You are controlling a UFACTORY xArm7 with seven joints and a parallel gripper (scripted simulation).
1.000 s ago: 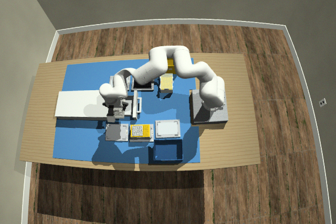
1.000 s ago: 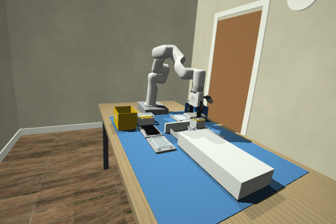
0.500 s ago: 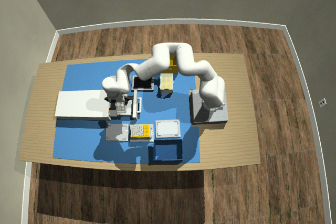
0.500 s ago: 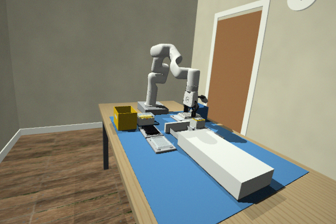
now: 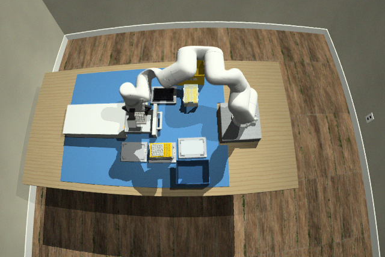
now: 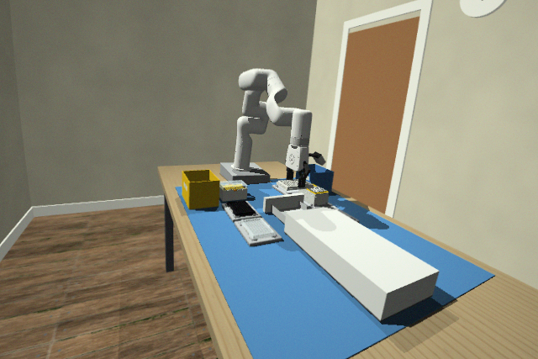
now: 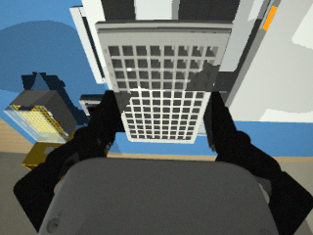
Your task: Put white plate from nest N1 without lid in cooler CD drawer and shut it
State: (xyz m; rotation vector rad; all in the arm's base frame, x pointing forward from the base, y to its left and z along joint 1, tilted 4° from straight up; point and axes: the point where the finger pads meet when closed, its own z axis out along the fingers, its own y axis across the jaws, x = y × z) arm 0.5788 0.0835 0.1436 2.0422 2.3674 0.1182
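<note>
Now: the drawer 14 cm below my hand, 3 cm ahead of it and 1 cm to the left of it. From my hand the other things lie so: grey nest (20 cm to the left, 15 cm below, 3 cm ahead); white plate (1 cm below); yellow tip box (17 cm to the left, 15 cm behind, 10 cm below).
</note>
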